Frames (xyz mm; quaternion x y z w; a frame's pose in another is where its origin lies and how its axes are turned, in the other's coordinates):
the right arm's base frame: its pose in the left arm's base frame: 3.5 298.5 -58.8 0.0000 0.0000 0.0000 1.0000
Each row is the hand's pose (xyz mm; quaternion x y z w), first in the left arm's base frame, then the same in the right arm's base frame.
Working: the left arm's base frame: its pose in the right arm's base frame: -3.5 -298.5 58.8 0.0000 0.0000 0.0000 1.0000

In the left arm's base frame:
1: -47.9 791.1 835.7 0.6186 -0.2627 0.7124 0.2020
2: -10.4 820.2 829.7 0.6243 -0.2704 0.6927 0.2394
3: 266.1 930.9 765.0 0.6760 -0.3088 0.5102 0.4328
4: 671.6 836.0 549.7 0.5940 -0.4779 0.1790 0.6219
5: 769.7 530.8 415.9 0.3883 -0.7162 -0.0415 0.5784
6: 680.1 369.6 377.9 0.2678 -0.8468 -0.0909 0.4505
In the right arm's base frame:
1: -51.4 492.6 894.5 0.6186 -0.2627 0.7124 0.2020
2: -13.9 521.7 888.5 0.6243 -0.2704 0.6927 0.2394
3: 262.6 632.4 823.8 0.6760 -0.3088 0.5102 0.4328
4: 668.1 537.5 608.5 0.5940 -0.4779 0.1790 0.6219
5: 766.2 232.3 474.7 0.3883 -0.7162 -0.0415 0.5784
6: 676.6 71.1 436.7 0.2678 -0.8468 -0.0909 0.4505

